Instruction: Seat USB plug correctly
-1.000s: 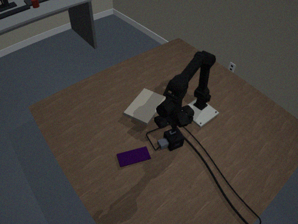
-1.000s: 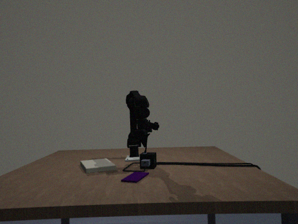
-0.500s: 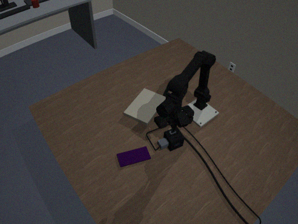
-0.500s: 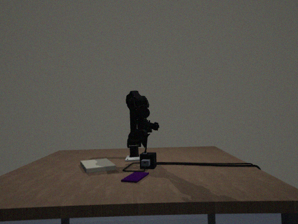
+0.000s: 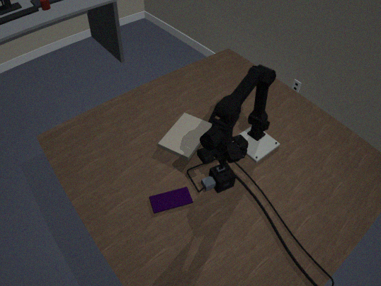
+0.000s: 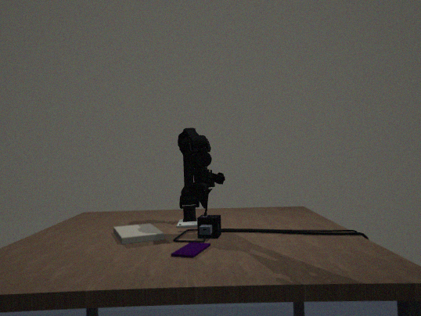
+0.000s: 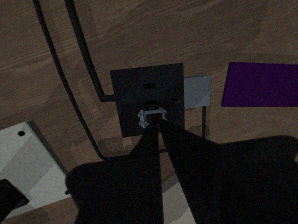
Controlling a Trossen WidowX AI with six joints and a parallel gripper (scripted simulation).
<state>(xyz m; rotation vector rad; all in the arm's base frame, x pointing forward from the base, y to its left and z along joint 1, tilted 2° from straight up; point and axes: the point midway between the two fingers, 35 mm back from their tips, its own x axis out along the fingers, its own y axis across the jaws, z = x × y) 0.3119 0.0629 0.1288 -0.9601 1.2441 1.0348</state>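
The silver USB plug lies 2 cm below my gripper tip. The rest, counted from my gripper tip: purple flat card: 21 cm ahead, 10 cm below, 6 cm to the right; then pale flat box: 27 cm to the right, 10 cm below, 6 cm behind; then silver socket: 4 cm below.
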